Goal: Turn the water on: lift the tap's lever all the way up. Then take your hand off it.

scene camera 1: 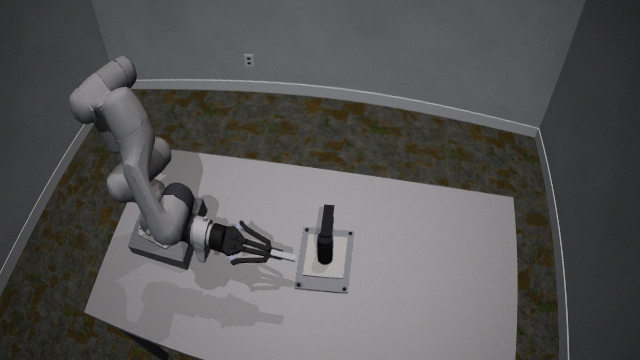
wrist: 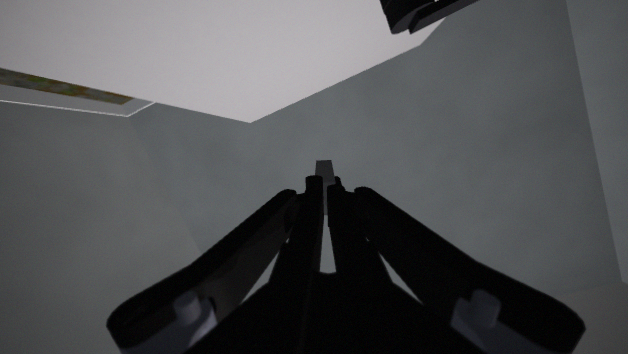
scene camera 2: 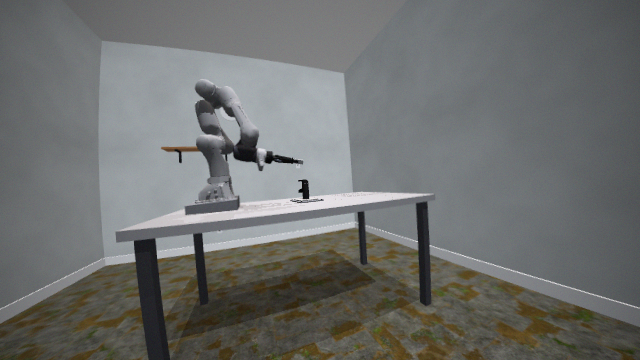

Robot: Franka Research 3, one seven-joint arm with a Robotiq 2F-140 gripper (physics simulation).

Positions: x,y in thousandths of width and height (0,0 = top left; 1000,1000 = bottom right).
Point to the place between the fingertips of my gripper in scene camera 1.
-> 462,718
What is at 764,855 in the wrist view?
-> My gripper.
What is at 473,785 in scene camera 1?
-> A grey base plate.
